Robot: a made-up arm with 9 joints. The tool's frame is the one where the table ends.
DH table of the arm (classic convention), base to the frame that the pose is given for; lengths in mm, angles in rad. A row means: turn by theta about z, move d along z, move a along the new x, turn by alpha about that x. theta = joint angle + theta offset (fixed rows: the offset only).
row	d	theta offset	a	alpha
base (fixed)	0	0	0	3.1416
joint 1	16	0	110	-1.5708
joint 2	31	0	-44	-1.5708
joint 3	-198	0	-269	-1.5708
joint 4	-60	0	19	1.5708
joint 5	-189	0	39	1.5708
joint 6	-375	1.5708	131	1.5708
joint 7	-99	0	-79	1.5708
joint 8	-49	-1.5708	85	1.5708
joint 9	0	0.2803	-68.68	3.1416
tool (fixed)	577	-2.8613	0	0
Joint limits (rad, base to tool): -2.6..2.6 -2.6..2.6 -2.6..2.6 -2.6..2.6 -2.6..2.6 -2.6..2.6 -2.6..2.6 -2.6..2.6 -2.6..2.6
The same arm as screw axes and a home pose.
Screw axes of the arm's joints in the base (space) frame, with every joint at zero. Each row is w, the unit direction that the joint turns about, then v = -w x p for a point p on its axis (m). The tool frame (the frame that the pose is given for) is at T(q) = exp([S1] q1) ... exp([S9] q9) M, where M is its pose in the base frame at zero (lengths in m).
S1 = (0, 0, -1, 0, 0, 0)
S2 = (0, -1, 0, -0.016, 0, -0.11)
S3 = (0, 0, 1, -0.031, -0.066, 0)
S4 = (0, 1, 0, 0.214, 0, -0.203)
S5 = (0, 0, 1, -0.091, 0.184, 0)
S6 = (0, -1, 0, -0.403, 0, 0.145)
S7 = (1, 0, 0, 0, -0.272, -0.284)
S8 = (0, 1, 0, 0.351, 0, -0.244)
S9 = (0, 0, -1, -0.235, -0.329, 0)
M: xyz -0.263 0.216 0.226 (m) rpy 0 0 0 (rad, as in URDF)
Joint limits (rad, base to tool): -2.6..2.6 -2.6..2.6 -2.6..2.6 -2.6..2.6 -2.6..2.6 -2.6..2.6 -2.6..2.6 -2.6..2.6 -2.6..2.6

